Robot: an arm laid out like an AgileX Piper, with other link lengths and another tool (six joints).
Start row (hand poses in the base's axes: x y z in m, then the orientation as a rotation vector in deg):
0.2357 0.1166 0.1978 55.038 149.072 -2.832
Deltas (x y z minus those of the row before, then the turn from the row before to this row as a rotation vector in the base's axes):
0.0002 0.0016 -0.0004 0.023 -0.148 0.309
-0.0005 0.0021 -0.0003 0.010 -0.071 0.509
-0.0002 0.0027 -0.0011 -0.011 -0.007 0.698
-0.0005 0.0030 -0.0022 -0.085 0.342 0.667
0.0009 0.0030 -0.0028 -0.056 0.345 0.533
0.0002 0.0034 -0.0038 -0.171 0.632 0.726
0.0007 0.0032 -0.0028 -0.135 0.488 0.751
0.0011 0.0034 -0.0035 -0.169 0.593 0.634
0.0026 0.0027 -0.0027 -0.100 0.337 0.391
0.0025 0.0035 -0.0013 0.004 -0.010 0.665
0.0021 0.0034 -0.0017 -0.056 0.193 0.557
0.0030 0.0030 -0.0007 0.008 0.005 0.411
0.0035 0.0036 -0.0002 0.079 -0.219 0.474
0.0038 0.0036 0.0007 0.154 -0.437 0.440
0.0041 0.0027 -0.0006 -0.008 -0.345 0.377
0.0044 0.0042 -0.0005 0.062 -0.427 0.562
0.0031 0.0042 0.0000 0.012 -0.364 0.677
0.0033 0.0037 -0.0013 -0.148 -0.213 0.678
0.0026 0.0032 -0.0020 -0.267 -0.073 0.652
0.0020 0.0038 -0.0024 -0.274 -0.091 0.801
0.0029 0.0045 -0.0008 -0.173 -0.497 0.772
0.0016 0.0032 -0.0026 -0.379 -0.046 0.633
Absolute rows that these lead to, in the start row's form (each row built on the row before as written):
0.2359 0.1182 0.1974 54.611 149.087 -2.650
0.2354 0.1203 0.1971 53.934 149.260 -2.470
0.2352 0.1230 0.1960 53.016 149.569 -2.299
0.2347 0.1260 0.1938 52.185 150.161 -2.398
0.2356 0.1290 0.1910 51.536 150.700 -2.495
0.2358 0.1324 0.1872 50.648 151.556 -2.827
0.2365 0.1356 0.1844 49.703 152.293 -3.041
0.2376 0.1390 0.1809 48.917 153.065 -3.376
0.2402 0.1417 0.1782 48.425 153.513 -3.565
0.2427 0.1452 0.1769 47.529 153.773 -3.399
0.2448 0.1486 0.1752 46.797 154.160 -3.426
0.2478 0.1516 0.1745 46.245 154.327 -3.321
0.2513 0.1552 0.1743 45.588 154.323 -3.013
0.2551 0.1588 0.1750 44.961 154.116 -2.523
0.2592 0.1615 0.1744 44.388 153.932 -2.304
0.2636 0.1657 0.1739 43.574 153.753 -1.915
0.2667 0.1699 0.1739 42.603 153.661 -1.590
0.2700 0.1736 0.1726 41.610 153.673 -1.537
0.2726 0.1768 0.1706 40.640 153.779 -1.701
0.2746 0.1806 0.1682 39.464 153.912 -1.830
0.2775 0.1851 0.1674 38.294 153.660 -1.688
0.2791 0.1883 0.1648 37.320 153.749 -2.012

